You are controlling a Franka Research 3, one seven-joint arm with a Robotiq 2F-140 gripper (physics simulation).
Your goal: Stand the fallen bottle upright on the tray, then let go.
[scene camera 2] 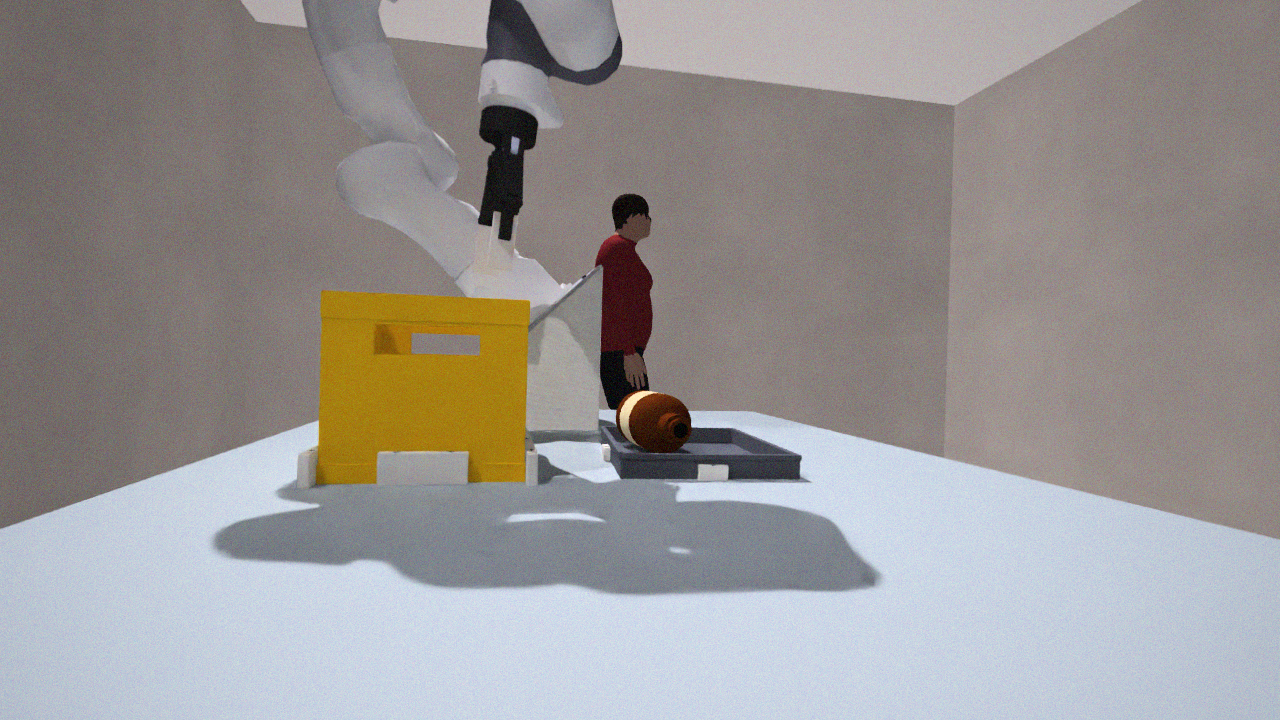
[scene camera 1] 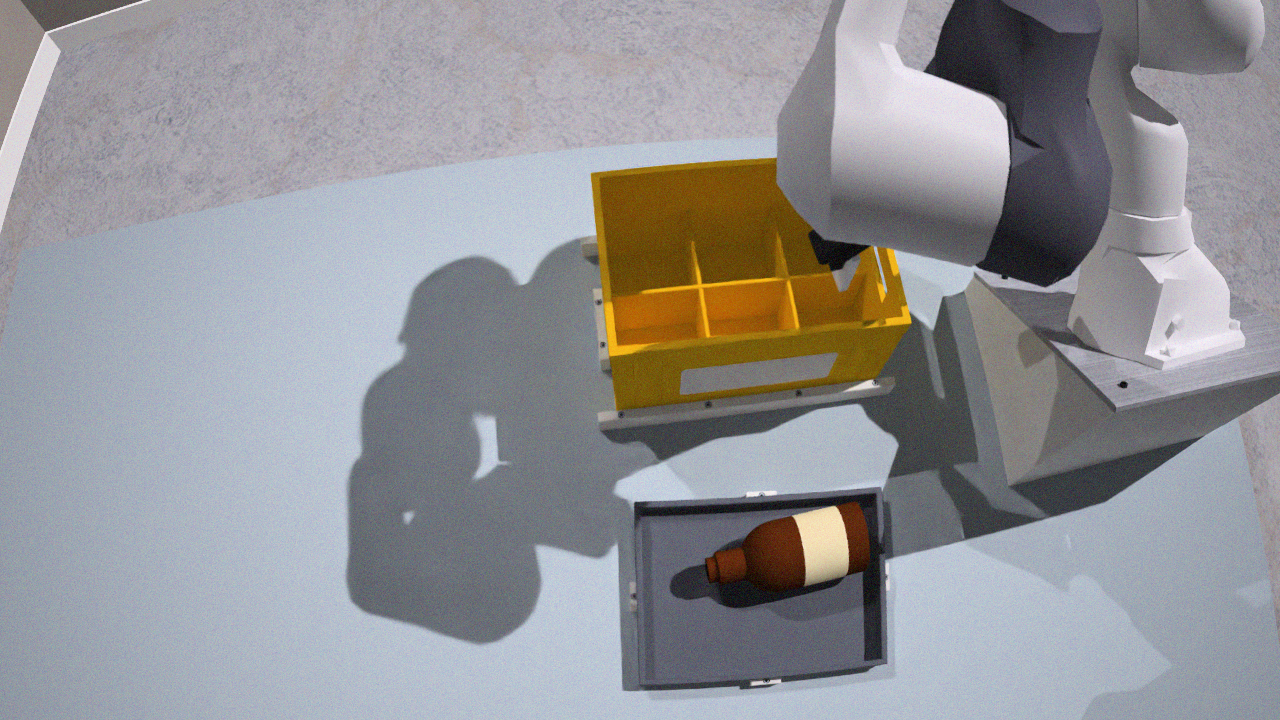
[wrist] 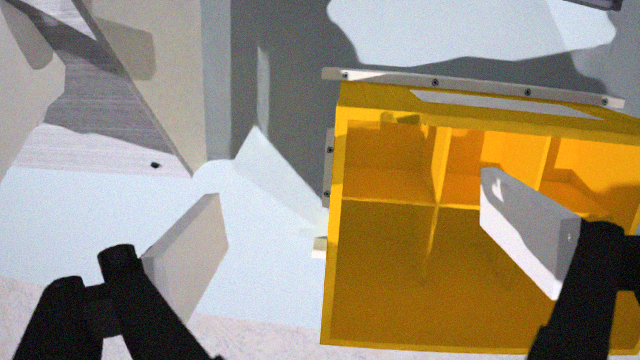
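A brown bottle (scene camera 1: 776,557) (scene camera 2: 660,422) with a cream label lies on its side on the dark grey tray (scene camera 1: 716,640) (scene camera 2: 760,468). Its neck points left and its base is near the tray's right wall in the first scene view. My gripper (scene camera 2: 495,255) (wrist: 352,209) is open and empty, with its pale fingertips wide apart in the wrist view. It hangs above the robot-side end of the yellow crate, away from the bottle and higher than it. The arm hides most of the gripper in the first scene view. The bottle does not show in the wrist view.
The tall yellow crate (scene camera 1: 646,377) (scene camera 2: 429,407) (wrist: 331,260), with divided compartments, stands beside the tray between pale rails. The robot's pedestal (scene camera 1: 1038,429) (scene camera 2: 568,385) (wrist: 172,85) stands at the robot end. A person (scene camera 2: 626,295) in red stands in the background.
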